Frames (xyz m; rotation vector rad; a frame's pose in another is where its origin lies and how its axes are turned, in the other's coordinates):
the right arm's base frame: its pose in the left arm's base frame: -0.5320 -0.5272 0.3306 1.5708 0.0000 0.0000
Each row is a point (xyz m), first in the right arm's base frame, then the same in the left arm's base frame.
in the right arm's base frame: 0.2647 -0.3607 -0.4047
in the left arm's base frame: -0.2673 -0.1225 -0.0301
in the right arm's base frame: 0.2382 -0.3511 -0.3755
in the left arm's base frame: -0.2938 -0.1517 -0.0205
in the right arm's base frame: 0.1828 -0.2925 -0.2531
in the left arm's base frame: -0.3492 -0.2741 0.0381
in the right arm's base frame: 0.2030 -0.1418 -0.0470
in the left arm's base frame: -0.3290 -0.4802 0.1888
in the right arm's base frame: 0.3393 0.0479 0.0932
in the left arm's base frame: -0.1927 -0.6204 0.3785
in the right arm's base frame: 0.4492 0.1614 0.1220
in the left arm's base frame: -0.0828 -0.6492 0.4920
